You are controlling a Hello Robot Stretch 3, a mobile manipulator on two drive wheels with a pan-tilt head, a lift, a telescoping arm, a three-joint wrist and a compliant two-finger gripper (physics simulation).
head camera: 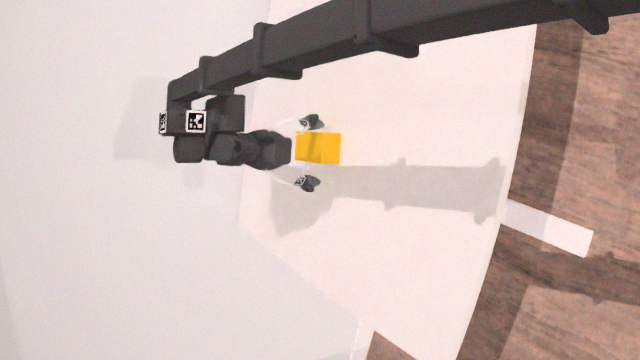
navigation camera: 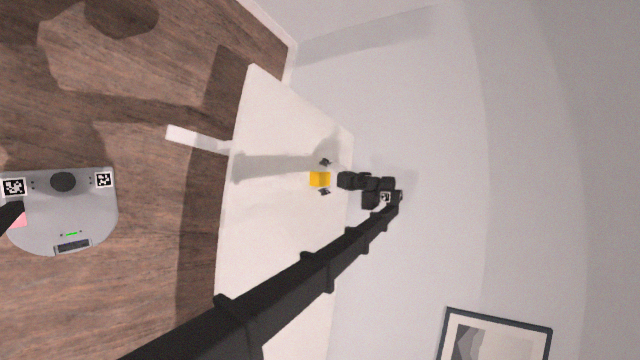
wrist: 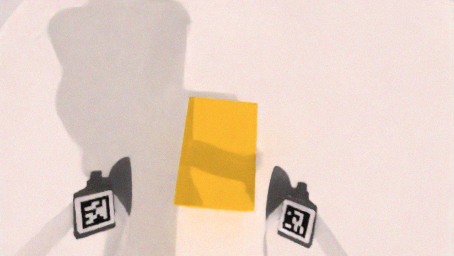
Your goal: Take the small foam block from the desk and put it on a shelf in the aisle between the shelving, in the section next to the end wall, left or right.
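Pixels of known places: gripper, fingertip midpoint: (head camera: 316, 153) (navigation camera: 321, 176) (wrist: 202, 180); robot's base, link origin: (navigation camera: 63, 180).
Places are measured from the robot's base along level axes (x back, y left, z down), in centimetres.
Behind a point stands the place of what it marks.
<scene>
The small foam block (head camera: 318, 148) @[x 2.8, y -75.8, z -76.6 cm] (navigation camera: 320, 179) @[x 3.0, y -75.9, z -76.6 cm] (wrist: 220, 155) @[x 3.3, y -78.7, z -76.6 cm] is yellow and lies on the white desk (head camera: 410, 270) @[x -17.9, y -55.0, z -72.1 cm] (navigation camera: 270, 105) @[x -23.3, y -53.0, z -72.1 cm] (wrist: 360, 60) @[x 21.3, y -92.3, z -72.1 cm]. My gripper (head camera: 310, 152) @[x 1.9, y -76.8, z -76.3 cm] (navigation camera: 325, 177) @[x 1.9, y -76.8, z -76.3 cm] (wrist: 202, 180) @[x 1.9, y -76.8, z -76.3 cm] is open. Its two fingertips stand on either side of the block, with a gap on each side. In the wrist view most of the block shows beyond the fingertips, and its near end reaches between them. The gap to the right fingertip is smaller than the gap to the left one. The shelving does not show.
A pale wall (head camera: 100, 250) @[x -24.1, y -126.6, z -112.2 cm] (navigation camera: 425, 100) @[x -37.5, y -130.0, z -111.3 cm] stands along the desk's far edge. A framed picture (navigation camera: 500, 321) @[x 64.9, y -101.8, z -154.0 cm] hangs on it. The telescoping arm (head camera: 320, 42) @[x 8.8, y -30.7, z -109.9 cm] (navigation camera: 290, 280) @[x 8.2, y -19.2, z -108.5 cm] reaches across the desk. My base (navigation camera: 65, 210) @[x 10.0, y 0.5, z -16.0 cm] stands on the wooden floor (head camera: 600, 175) @[x -1.3, y -43.1, z -0.1 cm] (navigation camera: 140, 300) @[x 64.7, y -21.1, z -0.1 cm].
</scene>
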